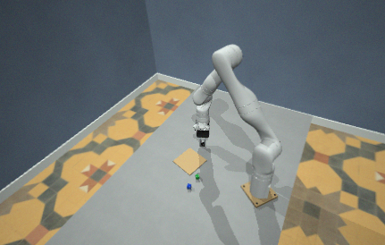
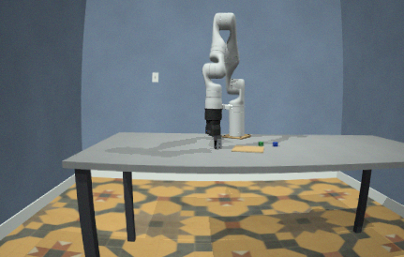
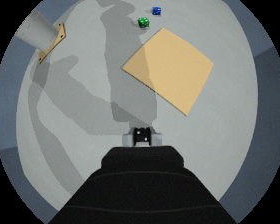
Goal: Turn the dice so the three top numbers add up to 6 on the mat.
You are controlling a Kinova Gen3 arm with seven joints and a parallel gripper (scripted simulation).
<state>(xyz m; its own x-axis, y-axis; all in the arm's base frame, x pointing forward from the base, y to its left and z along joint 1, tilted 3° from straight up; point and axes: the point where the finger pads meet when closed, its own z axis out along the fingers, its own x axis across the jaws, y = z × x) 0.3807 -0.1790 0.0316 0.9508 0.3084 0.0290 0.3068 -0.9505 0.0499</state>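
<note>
The black die is 1 cm below my hand. Round my hand: blue die 5 cm behind, 30 cm to the left, 1 cm below; then green die 6 cm behind, 23 cm to the left, 1 cm below; then tan mat 2 cm ahead, 14 cm to the left, 2 cm below.
</note>
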